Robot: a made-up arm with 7 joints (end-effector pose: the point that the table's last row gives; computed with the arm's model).
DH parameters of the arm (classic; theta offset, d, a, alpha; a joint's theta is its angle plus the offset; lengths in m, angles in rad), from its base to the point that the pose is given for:
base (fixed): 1.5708 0.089 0 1.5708
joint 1: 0 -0.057 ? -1.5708
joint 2: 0 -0.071 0.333 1.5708
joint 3: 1.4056 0 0.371 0
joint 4: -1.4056 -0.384 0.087 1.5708
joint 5: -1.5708 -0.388 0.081 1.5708
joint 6: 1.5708 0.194 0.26 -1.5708
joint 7: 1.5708 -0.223 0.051 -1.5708
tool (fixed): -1.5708 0.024 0 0
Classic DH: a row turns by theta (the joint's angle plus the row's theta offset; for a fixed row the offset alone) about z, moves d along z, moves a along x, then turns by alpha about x.
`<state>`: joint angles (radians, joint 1 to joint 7).
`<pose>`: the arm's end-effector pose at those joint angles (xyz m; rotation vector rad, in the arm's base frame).
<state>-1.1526 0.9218 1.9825 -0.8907 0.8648 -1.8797 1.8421</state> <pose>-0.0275 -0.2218 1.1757 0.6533 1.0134 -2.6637</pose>
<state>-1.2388 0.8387 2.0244 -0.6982 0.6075 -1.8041 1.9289</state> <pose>-0.0529 -0.3598 1.1795 0.7708 1.2153 -2.6034</pose>
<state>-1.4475 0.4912 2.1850 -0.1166 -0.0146 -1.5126 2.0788</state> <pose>-0.4625 -0.7622 0.9089 1.7147 1.7091 -1.8459</pose>
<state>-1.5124 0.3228 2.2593 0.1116 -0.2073 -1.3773 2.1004</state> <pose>-0.6263 -0.8474 0.6448 2.1210 1.7764 -1.2795</pose>
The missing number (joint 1, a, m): -0.179
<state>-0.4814 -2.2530 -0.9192 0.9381 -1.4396 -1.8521 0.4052</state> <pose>0.4853 0.0990 0.8970 0.6877 1.3029 -1.2415</pose>
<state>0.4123 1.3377 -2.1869 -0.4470 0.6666 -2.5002 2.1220</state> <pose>-1.1675 -0.0888 -0.9435 1.7946 -0.9117 -0.6896</pose>
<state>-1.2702 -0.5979 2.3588 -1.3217 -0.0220 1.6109 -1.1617</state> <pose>-0.2708 -0.3016 0.2219 -1.0259 -1.9407 -1.2521</pose>
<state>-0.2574 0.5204 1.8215 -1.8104 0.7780 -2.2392 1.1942</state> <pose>-0.5610 -0.3320 0.7831 0.7812 1.6584 -1.6536</pose>
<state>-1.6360 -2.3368 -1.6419 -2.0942 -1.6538 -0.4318 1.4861</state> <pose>0.5797 -0.5087 0.7201 -0.9910 -0.4693 1.9735</pose>
